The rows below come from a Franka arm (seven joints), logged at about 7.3 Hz.
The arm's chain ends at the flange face. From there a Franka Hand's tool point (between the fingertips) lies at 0.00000 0.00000 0.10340 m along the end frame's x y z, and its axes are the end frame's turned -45 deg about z.
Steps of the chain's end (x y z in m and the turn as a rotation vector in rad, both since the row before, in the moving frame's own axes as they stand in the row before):
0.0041, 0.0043, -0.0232, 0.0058, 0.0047, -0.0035
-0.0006, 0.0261, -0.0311, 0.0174, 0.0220, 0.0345
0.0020, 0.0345, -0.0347, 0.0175, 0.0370, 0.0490
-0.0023, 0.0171, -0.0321, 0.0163, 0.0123, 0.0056
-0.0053, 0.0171, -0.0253, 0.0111, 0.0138, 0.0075
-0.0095, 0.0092, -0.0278, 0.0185, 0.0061, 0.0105
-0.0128, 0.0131, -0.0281, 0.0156, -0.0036, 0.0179
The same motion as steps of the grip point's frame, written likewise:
0.0006, 0.0059, -0.0232, 0.0008, 0.0074, -0.0035
-0.0160, 0.0184, -0.0311, -0.0033, 0.0279, 0.0345
-0.0190, 0.0273, -0.0348, -0.0138, 0.0385, 0.0490
-0.0116, 0.0102, -0.0321, 0.0028, 0.0202, 0.0056
-0.0140, 0.0085, -0.0253, -0.0019, 0.0176, 0.0075
-0.0114, -0.0011, -0.0278, 0.0088, 0.0174, 0.0105
-0.0174, -0.0012, -0.0281, 0.0136, 0.0085, 0.0179

